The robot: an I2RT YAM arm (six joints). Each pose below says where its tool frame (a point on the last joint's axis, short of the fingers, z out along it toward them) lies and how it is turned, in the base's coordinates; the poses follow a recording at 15 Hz.
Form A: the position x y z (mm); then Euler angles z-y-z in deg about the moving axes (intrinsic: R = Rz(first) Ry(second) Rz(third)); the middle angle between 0 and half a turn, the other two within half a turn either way.
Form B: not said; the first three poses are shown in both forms.
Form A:
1: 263, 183, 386, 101.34, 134.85, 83.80
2: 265, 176, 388, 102.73, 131.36, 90.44
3: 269, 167, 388, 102.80, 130.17, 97.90
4: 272, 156, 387, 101.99, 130.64, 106.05
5: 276, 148, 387, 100.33, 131.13, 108.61
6: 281, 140, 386, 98.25, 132.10, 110.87
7: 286, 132, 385, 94.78, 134.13, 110.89
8: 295, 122, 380, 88.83, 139.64, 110.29
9: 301, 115, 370, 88.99, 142.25, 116.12
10: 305, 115, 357, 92.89, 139.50, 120.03
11: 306, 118, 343, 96.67, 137.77, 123.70
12: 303, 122, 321, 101.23, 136.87, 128.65
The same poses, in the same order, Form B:
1: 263, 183, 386, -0.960, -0.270, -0.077, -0.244, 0.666, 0.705
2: 265, 176, 388, -0.977, -0.215, 0.006, -0.138, 0.646, 0.751
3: 269, 167, 388, -0.986, -0.133, 0.105, -0.008, 0.654, 0.757
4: 272, 156, 387, -0.977, -0.024, 0.210, 0.140, 0.670, 0.729
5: 276, 148, 387, -0.970, 0.037, 0.240, 0.202, 0.670, 0.714
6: 281, 140, 386, -0.959, 0.102, 0.264, 0.263, 0.671, 0.693
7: 286, 132, 385, -0.952, 0.170, 0.256, 0.301, 0.678, 0.671
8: 295, 122, 380, -0.932, 0.283, 0.225, 0.361, 0.707, 0.607
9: 301, 115, 370, -0.892, 0.364, 0.270, 0.453, 0.702, 0.550
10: 305, 115, 357, -0.884, 0.336, 0.325, 0.467, 0.683, 0.562
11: 306, 118, 343, -0.874, 0.311, 0.373, 0.480, 0.676, 0.559
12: 303, 122, 321, -0.855, 0.295, 0.427, 0.502, 0.681, 0.534
